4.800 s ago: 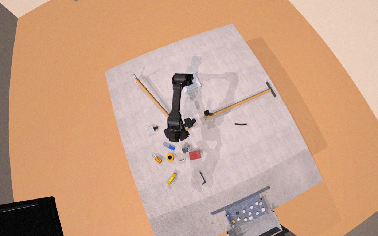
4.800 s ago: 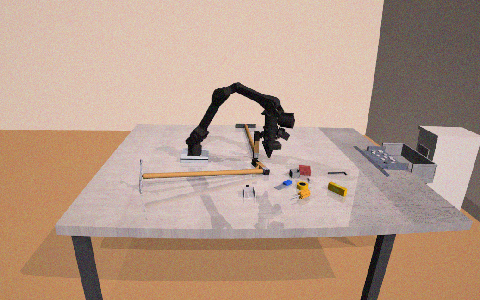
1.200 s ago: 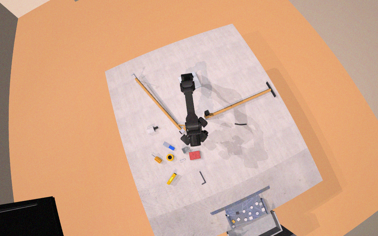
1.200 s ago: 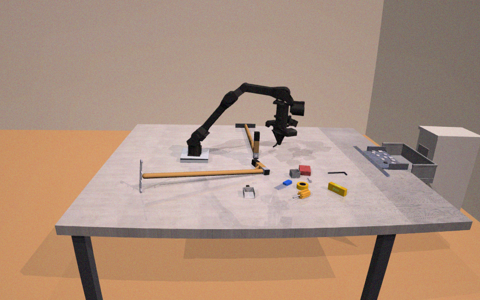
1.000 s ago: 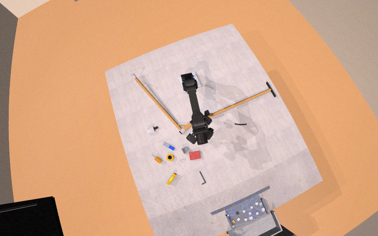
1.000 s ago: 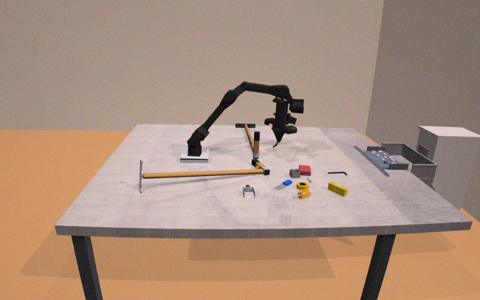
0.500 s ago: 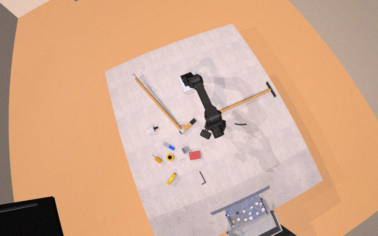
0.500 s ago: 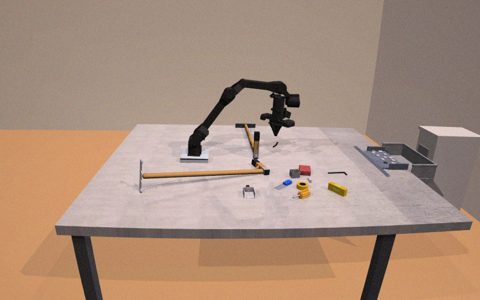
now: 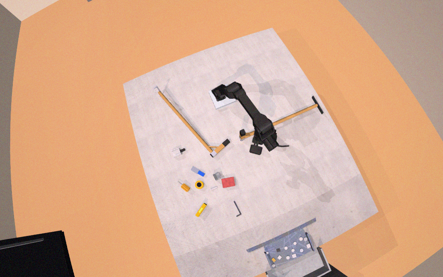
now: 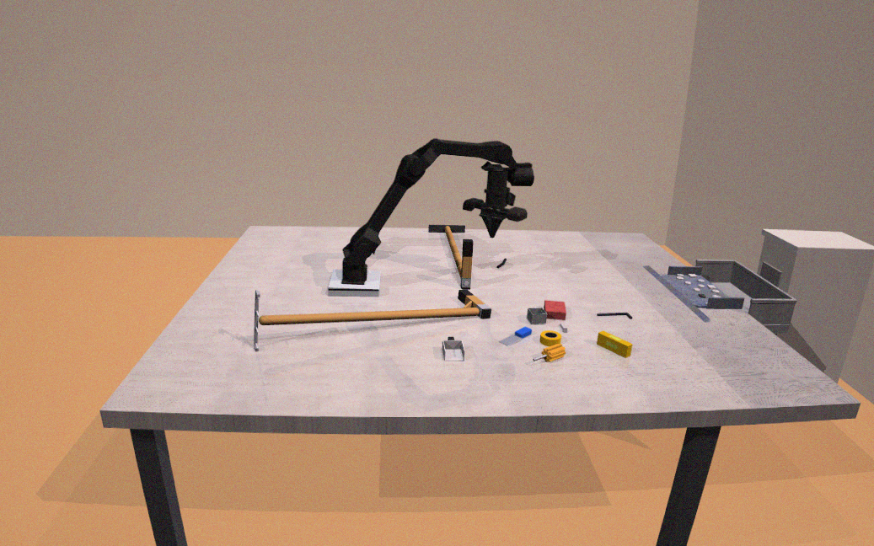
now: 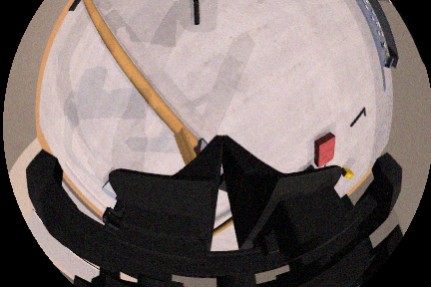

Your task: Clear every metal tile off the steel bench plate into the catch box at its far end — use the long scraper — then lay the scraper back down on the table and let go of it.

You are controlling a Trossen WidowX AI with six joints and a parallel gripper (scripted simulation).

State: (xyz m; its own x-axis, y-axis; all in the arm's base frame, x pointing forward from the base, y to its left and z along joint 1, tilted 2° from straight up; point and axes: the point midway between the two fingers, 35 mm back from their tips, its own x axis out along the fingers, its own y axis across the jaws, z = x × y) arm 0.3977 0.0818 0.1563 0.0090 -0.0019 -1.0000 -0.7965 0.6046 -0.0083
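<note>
My gripper tip is 220 mm to the right of the long scraper, 90 mm past it and 80 mm above it. From my gripper tip the other things lie so: grey box (290 mm to the right, 130 mm below, 90 mm ahead); blue piece (390 mm to the right, 130 mm below, 20 mm ahead); red block (240 mm to the right, 150 mm ahead, 130 mm below).
</note>
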